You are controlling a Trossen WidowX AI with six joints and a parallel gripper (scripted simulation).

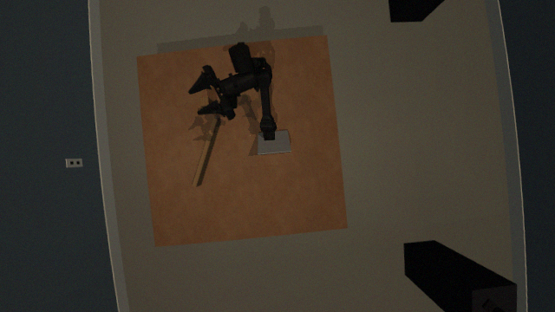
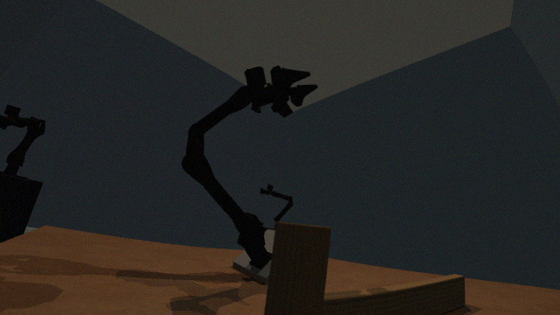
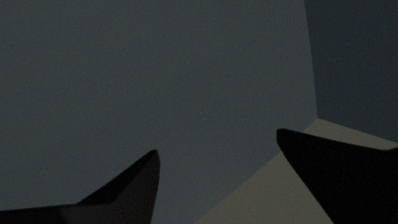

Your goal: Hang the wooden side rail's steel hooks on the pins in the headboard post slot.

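The headboard post lies 51 cm below my gripper tip, 15 cm to the right of it and 14 cm ahead of it.
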